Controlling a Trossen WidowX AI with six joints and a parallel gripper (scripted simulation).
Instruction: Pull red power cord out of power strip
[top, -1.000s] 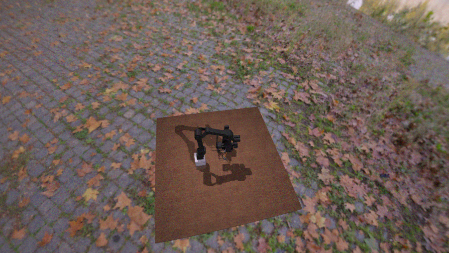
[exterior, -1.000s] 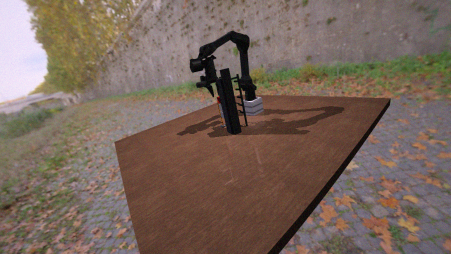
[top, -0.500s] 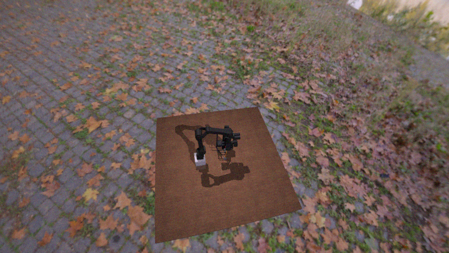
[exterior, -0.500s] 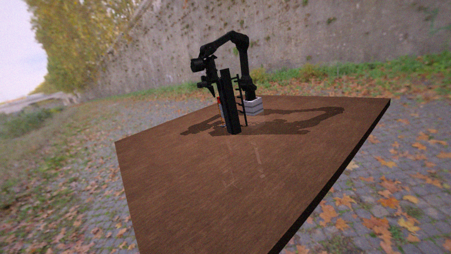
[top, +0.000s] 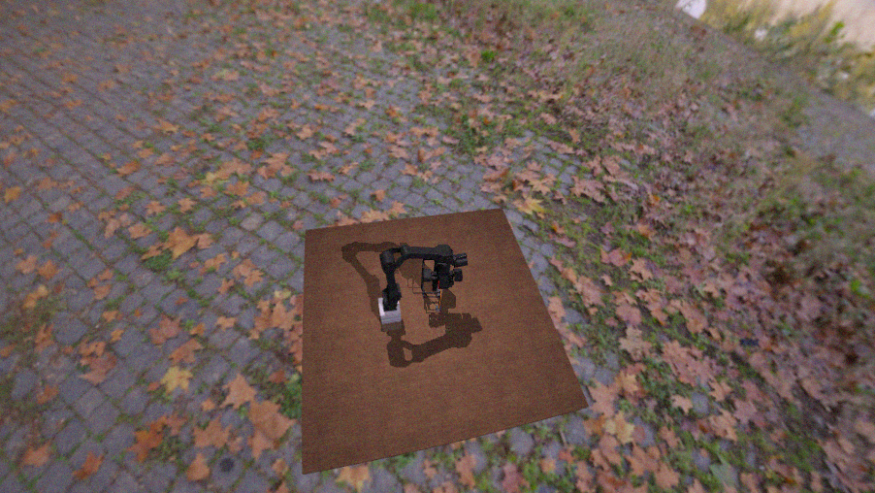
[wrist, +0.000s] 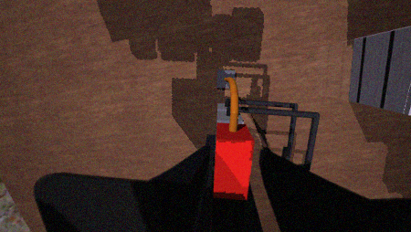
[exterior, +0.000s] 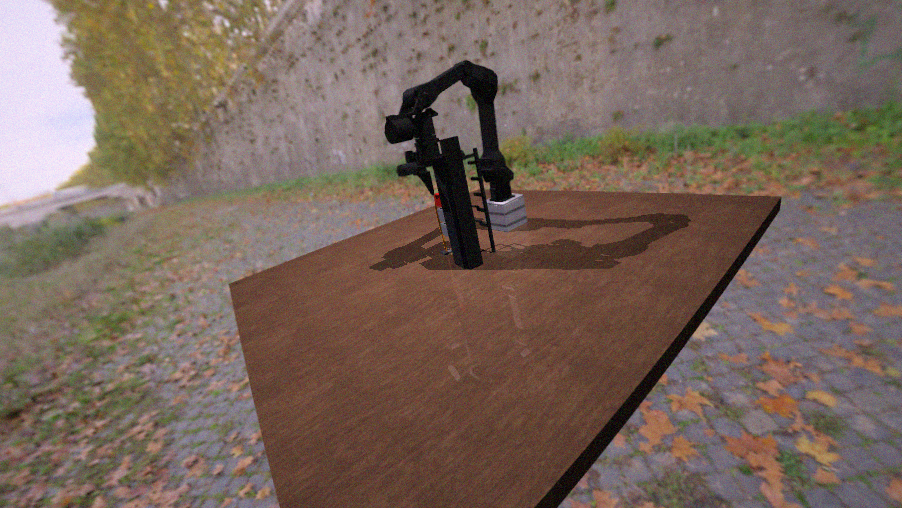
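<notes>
Now: gripper tip 30 mm to the right of the red plug and 10 mm above it.
</notes>
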